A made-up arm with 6 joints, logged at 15 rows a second.
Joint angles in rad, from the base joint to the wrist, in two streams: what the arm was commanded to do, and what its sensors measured. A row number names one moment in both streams.
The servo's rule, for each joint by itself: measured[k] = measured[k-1] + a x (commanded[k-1-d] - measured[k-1]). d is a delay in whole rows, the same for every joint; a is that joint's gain. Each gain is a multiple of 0.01, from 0.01 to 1. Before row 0 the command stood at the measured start. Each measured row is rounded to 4 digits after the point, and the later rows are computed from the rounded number. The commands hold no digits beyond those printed.
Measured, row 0:
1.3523 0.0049 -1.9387 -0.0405 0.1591 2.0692
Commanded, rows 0 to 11:
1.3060 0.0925 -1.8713 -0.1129 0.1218 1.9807
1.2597 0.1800 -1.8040 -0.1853 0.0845 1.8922
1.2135 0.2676 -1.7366 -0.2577 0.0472 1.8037
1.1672 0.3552 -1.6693 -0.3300 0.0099 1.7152
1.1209 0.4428 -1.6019 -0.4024 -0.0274 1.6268
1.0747 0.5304 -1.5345 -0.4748 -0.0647 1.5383
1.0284 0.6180 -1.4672 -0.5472 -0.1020 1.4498
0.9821 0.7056 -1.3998 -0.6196 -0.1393 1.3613
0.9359 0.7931 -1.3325 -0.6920 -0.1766 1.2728
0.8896 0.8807 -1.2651 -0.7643 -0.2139 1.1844
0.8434 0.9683 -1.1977 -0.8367 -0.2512 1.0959
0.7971 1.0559 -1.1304 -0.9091 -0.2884 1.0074
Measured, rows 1 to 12:
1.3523 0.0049 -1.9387 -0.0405 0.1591 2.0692
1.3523 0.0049 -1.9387 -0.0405 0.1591 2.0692
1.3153 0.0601 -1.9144 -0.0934 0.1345 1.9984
1.2708 0.1356 -1.8747 -0.1605 0.1015 1.9134
1.2250 0.2188 -1.8250 -0.2315 0.0657 1.8256
1.1788 0.3047 -1.7689 -0.3034 0.0289 1.7373
1.1325 0.3917 -1.7088 -0.3757 -0.0083 1.6489
1.0863 0.4791 -1.6461 -0.4480 -0.0455 1.5604
1.0400 0.5666 -1.5817 -0.5204 -0.0828 1.4719
0.9937 0.6542 -1.5162 -0.5928 -0.1201 1.3834
0.9475 0.7417 -1.4501 -0.6652 -0.1574 1.2949
0.9012 0.8293 -1.3835 -0.7375 -0.1947 1.2065
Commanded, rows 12 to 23:
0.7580 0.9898 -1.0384 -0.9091 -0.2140 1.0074
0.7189 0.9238 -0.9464 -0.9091 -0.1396 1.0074
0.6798 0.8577 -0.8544 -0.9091 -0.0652 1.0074
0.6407 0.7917 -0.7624 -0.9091 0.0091 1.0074
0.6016 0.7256 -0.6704 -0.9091 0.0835 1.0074
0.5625 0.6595 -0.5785 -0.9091 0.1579 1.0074
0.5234 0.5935 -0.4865 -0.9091 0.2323 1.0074
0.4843 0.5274 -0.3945 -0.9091 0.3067 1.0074
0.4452 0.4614 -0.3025 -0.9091 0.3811 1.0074
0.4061 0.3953 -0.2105 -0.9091 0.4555 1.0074
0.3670 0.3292 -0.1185 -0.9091 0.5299 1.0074
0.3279 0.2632 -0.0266 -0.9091 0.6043 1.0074
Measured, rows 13 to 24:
0.8550 0.9169 -1.3166 -0.8099 -0.2320 1.1180
0.8087 1.0045 -1.2496 -0.8823 -0.2692 1.0295
0.7681 0.9952 -1.1736 -0.9019 -0.2328 1.0118
0.7287 0.9502 -1.0918 -0.9072 -0.1713 1.0083
0.6896 0.8919 -1.0063 -0.9086 -0.1013 1.0076
0.6505 0.8288 -0.9185 -0.9090 -0.0284 1.0074
0.6114 0.7638 -0.8292 -0.9091 0.0455 1.0074
0.5723 0.6981 -0.7389 -0.9091 0.1197 1.0074
0.5332 0.6322 -0.6480 -0.9091 0.1940 1.0074
0.4941 0.5662 -0.5567 -0.9091 0.2684 1.0074
0.4550 0.5002 -0.4652 -0.9091 0.3428 1.0074
0.4159 0.4341 -0.3735 -0.9091 0.4172 1.0074

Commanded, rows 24 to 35:
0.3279 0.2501 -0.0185 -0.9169 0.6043 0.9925
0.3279 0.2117 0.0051 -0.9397 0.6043 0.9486
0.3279 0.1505 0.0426 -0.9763 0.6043 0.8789
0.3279 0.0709 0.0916 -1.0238 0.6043 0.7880
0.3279 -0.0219 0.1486 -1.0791 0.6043 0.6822
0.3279 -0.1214 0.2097 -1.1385 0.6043 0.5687
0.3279 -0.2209 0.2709 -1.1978 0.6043 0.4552
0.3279 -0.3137 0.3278 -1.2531 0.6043 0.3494
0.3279 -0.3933 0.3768 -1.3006 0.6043 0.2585
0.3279 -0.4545 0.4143 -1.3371 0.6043 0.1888
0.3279 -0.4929 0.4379 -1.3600 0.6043 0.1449
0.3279 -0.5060 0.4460 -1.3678 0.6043 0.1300
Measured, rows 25 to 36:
0.3768 0.3680 -0.2817 -0.9091 0.4916 1.0074
0.3377 0.3020 -0.1899 -0.9091 0.5660 1.0074
0.3299 0.2693 -0.1282 -0.9148 0.5913 0.9955
0.3283 0.2330 -0.0802 -0.9330 0.5999 0.9580
0.3280 0.1810 -0.0360 -0.9646 0.6028 0.8947
0.3279 0.1116 0.0099 -1.0078 0.6038 0.8093
0.3279 0.0275 0.0598 -1.0598 0.6041 0.7076
0.3279 -0.0663 0.1138 -1.1173 0.6042 0.5965
0.3279 -0.1637 0.1704 -1.1761 0.6043 0.4835
0.3279 -0.2582 0.2271 -1.2323 0.6043 0.3762
0.3279 -0.3433 0.2810 -1.2822 0.6043 0.2820
0.3279 -0.4134 0.3290 -1.3223 0.6043 0.2074

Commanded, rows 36 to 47:
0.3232 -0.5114 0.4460 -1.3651 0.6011 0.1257
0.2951 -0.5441 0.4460 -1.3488 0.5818 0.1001
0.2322 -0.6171 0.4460 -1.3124 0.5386 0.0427
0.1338 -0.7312 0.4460 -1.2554 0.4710 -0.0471
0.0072 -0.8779 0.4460 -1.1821 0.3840 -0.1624
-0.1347 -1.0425 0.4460 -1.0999 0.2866 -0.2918
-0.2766 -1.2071 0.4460 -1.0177 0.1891 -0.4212
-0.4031 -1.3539 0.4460 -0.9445 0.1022 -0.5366
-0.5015 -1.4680 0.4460 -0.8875 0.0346 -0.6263
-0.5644 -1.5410 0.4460 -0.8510 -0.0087 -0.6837
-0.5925 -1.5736 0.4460 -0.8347 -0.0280 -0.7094
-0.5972 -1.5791 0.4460 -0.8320 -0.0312 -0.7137
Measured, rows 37 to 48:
0.3279 -0.4635 0.3682 -1.3498 0.6043 0.1574
0.3279 -0.4903 0.3962 -1.3629 0.6043 0.1355
0.3241 -0.5036 0.4141 -1.3645 0.6022 0.1277
0.3009 -0.5291 0.4256 -1.3530 0.5887 0.1056
0.2459 -0.5845 0.4329 -1.3234 0.5556 0.0553
0.1562 -0.6769 0.4376 -1.2738 0.4998 -0.0266
0.0370 -0.8035 0.4406 -1.2069 0.4234 -0.1352
-0.1004 -0.9541 0.4425 -1.1288 0.3331 -0.2605
-0.2414 -1.1135 0.4438 -1.0477 0.2381 -0.3891
-0.3708 -1.2650 0.4446 -0.9724 0.1484 -0.5071
-0.4754 -1.3929 0.4451 -0.9104 0.0733 -0.6025
-0.5466 -1.4862 0.4454 -0.8670 0.0192 -0.6675

